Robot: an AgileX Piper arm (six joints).
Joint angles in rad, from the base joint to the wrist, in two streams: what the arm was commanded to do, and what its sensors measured. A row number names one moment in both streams.
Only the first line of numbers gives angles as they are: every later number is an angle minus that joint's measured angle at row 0.
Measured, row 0:
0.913 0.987 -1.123 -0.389 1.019 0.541
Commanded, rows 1 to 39:
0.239 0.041 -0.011 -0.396 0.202 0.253
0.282 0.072 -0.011 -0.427 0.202 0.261
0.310 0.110 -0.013 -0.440 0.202 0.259
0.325 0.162 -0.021 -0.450 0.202 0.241
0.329 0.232 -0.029 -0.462 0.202 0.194
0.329 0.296 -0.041 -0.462 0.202 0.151
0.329 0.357 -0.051 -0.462 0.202 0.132
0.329 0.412 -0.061 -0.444 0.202 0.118
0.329 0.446 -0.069 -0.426 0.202 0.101
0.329 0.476 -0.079 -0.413 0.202 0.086
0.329 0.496 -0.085 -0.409 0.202 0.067
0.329 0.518 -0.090 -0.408 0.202 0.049
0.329 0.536 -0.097 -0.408 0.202 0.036
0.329 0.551 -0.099 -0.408 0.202 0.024
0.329 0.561 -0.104 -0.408 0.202 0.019
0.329 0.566 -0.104 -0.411 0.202 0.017
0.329 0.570 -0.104 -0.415 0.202 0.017
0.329 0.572 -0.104 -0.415 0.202 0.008
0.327 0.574 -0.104 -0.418 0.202 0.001
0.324 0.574 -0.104 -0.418 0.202 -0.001
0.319 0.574 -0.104 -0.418 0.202 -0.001
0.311 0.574 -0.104 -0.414 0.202 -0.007
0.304 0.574 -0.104 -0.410 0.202 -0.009
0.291 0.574 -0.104 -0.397 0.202 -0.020
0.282 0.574 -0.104 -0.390 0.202 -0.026
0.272 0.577 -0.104 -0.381 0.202 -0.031
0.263 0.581 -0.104 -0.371 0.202 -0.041
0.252 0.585 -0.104 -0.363 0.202 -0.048
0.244 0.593 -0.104 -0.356 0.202 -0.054
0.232 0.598 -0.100 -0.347 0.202 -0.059
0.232 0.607 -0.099 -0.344 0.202 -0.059
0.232 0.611 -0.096 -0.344 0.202 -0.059
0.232 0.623 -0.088 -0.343 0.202 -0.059
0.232 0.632 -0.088 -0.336 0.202 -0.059
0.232 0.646 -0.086 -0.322 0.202 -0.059
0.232 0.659 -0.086 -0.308 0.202 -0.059
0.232 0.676 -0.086 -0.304 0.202 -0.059
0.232 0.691 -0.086 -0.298 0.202 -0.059
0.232 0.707 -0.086 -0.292 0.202 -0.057
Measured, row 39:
0.240 0.658 -0.091 -0.326 0.197 -0.057
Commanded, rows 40 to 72:
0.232 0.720 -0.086 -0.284 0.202 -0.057
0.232 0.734 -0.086 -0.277 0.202 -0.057
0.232 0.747 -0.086 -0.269 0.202 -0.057
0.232 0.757 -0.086 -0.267 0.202 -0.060
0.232 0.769 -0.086 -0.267 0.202 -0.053
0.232 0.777 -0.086 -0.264 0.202 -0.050
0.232 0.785 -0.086 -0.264 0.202 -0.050
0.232 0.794 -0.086 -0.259 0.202 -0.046
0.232 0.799 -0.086 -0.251 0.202 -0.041
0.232 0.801 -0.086 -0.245 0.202 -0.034
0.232 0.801 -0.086 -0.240 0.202 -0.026
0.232 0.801 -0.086 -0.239 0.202 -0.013
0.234 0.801 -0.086 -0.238 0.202 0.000
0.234 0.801 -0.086 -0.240 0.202 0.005
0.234 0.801 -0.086 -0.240 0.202 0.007
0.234 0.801 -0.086 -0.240 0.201 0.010
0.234 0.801 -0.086 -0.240 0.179 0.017
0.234 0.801 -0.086 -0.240 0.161 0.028
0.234 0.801 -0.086 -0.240 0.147 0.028
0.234 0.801 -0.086 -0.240 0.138 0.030
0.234 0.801 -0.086 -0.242 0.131 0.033
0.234 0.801 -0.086 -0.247 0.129 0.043
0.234 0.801 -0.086 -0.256 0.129 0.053
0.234 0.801 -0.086 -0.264 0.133 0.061
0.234 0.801 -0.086 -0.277 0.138 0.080
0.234 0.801 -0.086 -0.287 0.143 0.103
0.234 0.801 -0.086 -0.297 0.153 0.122
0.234 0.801 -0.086 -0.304 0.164 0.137
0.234 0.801 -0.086 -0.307 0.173 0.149
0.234 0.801 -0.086 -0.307 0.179 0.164
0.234 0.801 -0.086 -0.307 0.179 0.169
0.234 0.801 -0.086 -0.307 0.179 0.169
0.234 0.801 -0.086 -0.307 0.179 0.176
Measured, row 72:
0.235 0.807 -0.089 -0.282 0.162 0.144
